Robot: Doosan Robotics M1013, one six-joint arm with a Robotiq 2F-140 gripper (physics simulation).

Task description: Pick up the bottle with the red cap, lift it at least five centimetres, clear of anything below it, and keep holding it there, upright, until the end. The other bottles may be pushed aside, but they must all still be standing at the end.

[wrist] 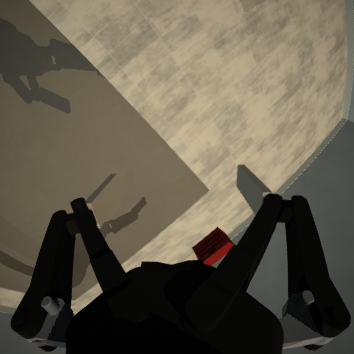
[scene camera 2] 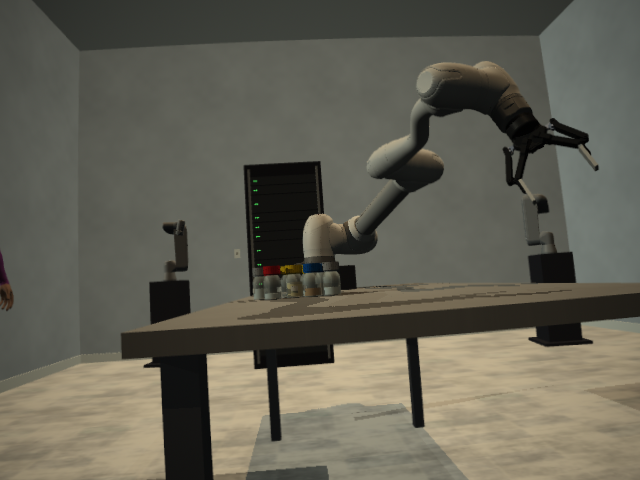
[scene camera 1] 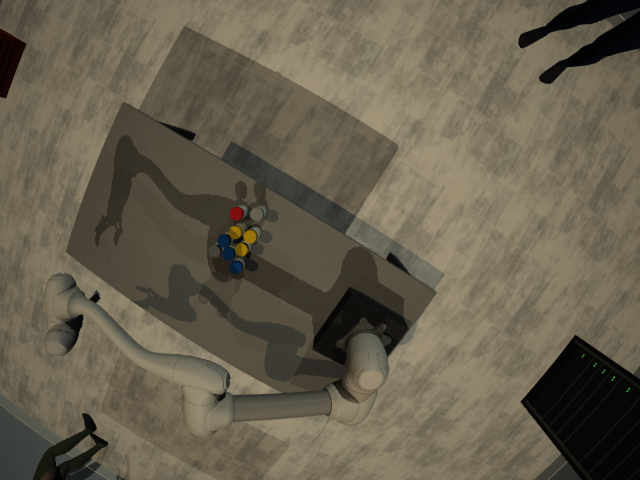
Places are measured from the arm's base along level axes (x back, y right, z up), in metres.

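Pixels of known places: gripper, fingertip midpoint: (wrist: 176, 179) (scene camera 2: 565, 185); arm's base, origin of the base link: (scene camera 1: 363, 341).
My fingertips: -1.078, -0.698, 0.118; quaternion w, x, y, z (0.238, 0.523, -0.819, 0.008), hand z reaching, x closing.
Ahead of a thing's pixels: the offset from my fingertips to its middle, as dx, dy, dz.
The red-capped bottle {+0.318, +0.769, -0.173} (scene camera 1: 236, 213) (scene camera 2: 271, 287) stands upright on the table (scene camera 1: 191, 165) (scene camera 2: 180, 339) (wrist: 100, 135), at one end of a tight cluster. A grey-capped bottle {+0.384, +0.823, -0.173} (scene camera 1: 257, 213) stands close beside it. Several yellow-capped bottles {+0.421, +0.735, -0.173} (scene camera 1: 250, 236) {+0.362, +0.706, -0.173} (scene camera 2: 293, 284), blue-capped bottles {+0.347, +0.645, -0.173} (scene camera 1: 223, 240) (scene camera 2: 311, 284) and another grey-capped bottle {+0.343, +0.583, -0.173} (scene camera 1: 214, 251) (scene camera 2: 331, 283) stand upright in the cluster. My gripper (scene camera 2: 565, 184) (wrist: 176, 179) is open and empty, high up and far to one side of the bottles, tilted obliquely downward. In scene camera 1 the arm mostly hides it. The bottles do not show in the wrist view.
The arm's black base (scene camera 1: 330, 330) stands at the table's right end in scene camera 1. The arm (scene camera 1: 281, 405) (scene camera 2: 382, 206) reaches along one long side of the table. A black rack (scene camera 1: 547, 369) (scene camera 2: 283, 167) stands on the floor. A red object (wrist: 215, 245) lies beyond the table's corner.
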